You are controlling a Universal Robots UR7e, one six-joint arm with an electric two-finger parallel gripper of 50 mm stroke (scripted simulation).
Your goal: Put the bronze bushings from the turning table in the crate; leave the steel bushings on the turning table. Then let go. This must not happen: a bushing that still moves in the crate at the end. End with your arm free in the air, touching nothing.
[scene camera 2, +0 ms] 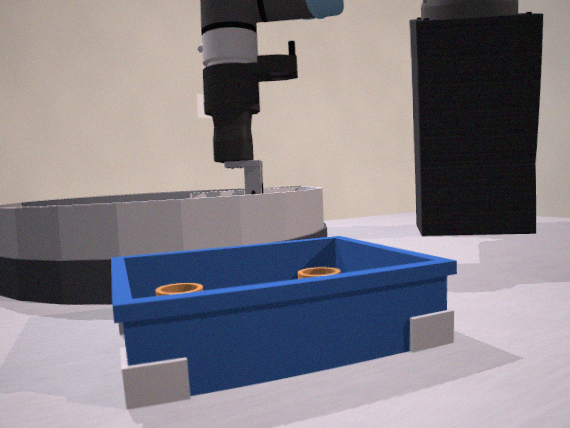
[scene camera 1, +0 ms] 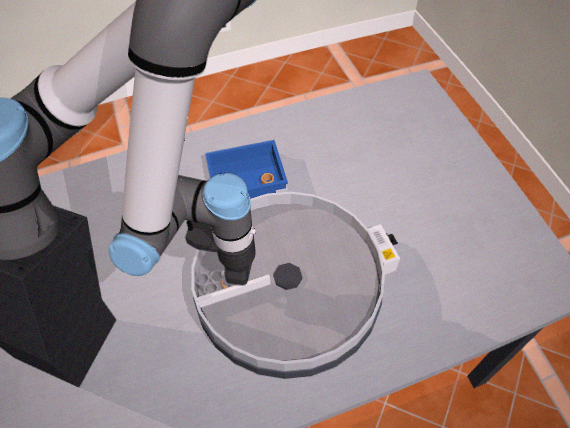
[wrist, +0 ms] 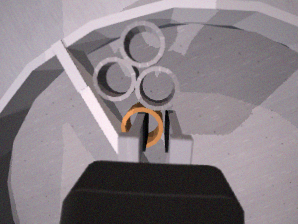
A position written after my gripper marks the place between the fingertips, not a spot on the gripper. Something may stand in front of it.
In view: my gripper (scene camera 2: 255, 209), a blue crate (scene camera 1: 250, 162) and a turning table (wrist: 231, 81).
My gripper shows as well in scene camera 1 (scene camera 1: 231, 281) and in the wrist view (wrist: 156, 122).
